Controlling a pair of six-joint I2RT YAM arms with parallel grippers.
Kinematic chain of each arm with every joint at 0, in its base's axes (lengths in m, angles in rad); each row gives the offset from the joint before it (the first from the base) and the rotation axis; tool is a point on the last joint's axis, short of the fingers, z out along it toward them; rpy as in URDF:
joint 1: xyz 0 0 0.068 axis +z
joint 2: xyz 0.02 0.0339 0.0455 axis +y
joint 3: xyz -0.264 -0.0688 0 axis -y
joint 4: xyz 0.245 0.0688 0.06 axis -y
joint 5: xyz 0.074 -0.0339 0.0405 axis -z
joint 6: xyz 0.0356 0 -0.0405 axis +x
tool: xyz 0 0 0 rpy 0 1.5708 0
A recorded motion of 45 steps. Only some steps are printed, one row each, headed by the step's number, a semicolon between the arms.
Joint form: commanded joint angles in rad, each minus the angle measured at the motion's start. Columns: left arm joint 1, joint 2, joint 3, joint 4, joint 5, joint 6; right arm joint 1, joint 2, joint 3, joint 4, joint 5, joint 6.
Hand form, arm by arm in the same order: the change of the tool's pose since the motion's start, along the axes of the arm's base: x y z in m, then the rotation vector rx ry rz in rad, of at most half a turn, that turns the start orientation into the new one. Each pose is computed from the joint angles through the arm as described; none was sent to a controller.
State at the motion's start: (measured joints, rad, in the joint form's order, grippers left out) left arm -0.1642 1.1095 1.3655 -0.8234 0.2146 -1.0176; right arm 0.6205 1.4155 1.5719 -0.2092 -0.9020 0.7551
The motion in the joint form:
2: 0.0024 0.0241 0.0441 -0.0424 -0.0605 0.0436; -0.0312 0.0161 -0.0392 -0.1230 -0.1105 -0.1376
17: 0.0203 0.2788 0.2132 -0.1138 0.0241 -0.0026; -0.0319 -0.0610 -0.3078 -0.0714 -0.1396 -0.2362
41: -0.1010 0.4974 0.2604 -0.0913 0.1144 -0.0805; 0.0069 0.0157 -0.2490 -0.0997 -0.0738 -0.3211
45: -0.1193 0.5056 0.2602 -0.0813 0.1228 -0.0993; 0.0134 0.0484 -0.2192 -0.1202 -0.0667 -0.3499
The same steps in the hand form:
2: 0.0027 0.0022 0.0049 0.0704 0.0030 0.0296; 0.0080 -0.0035 -0.0286 -0.0889 0.0181 0.0892
17: 0.0650 -0.0058 -0.0069 0.0111 0.1804 0.0027; -0.0030 -0.0104 -0.0910 -0.1524 0.0430 0.1319
41: 0.1138 -0.0576 -0.0536 -0.0573 0.3704 -0.1332; 0.0070 0.0096 -0.0967 -0.1964 -0.0132 0.1219
45: 0.1145 -0.0646 -0.0556 -0.0717 0.3788 -0.1455; 0.0121 0.0157 -0.0984 -0.2110 -0.0237 0.1278

